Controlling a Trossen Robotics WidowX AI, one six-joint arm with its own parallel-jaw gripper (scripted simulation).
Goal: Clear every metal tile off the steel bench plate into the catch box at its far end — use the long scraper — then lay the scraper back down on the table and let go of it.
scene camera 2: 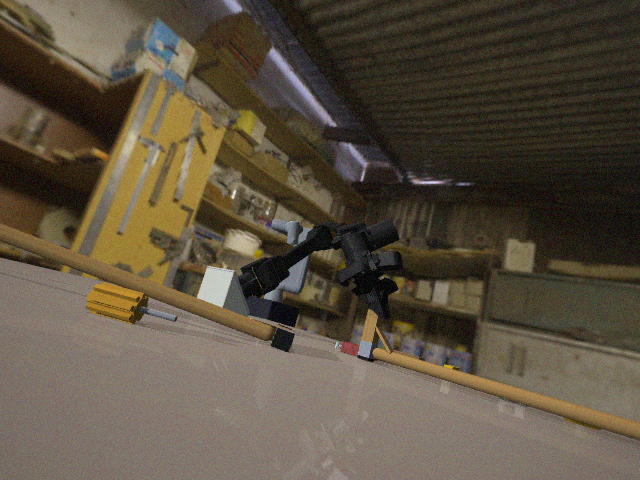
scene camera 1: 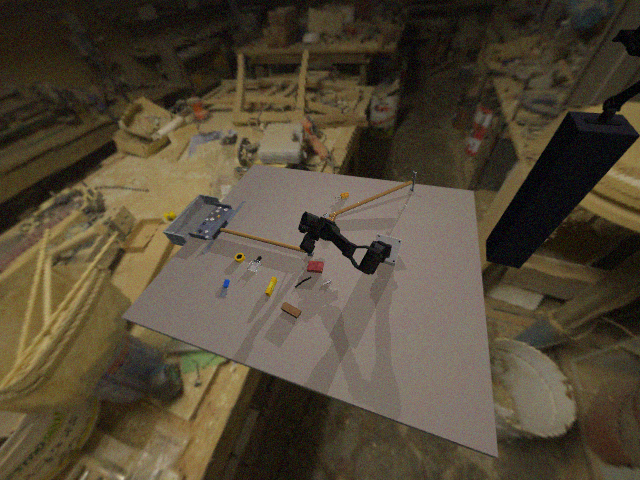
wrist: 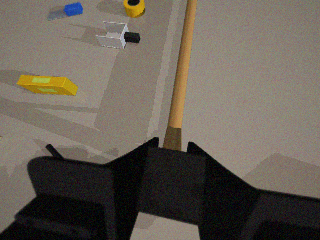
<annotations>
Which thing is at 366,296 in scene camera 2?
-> My gripper.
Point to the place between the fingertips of my gripper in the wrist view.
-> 173,144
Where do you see an orange piece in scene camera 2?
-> At 115,302
</annotations>
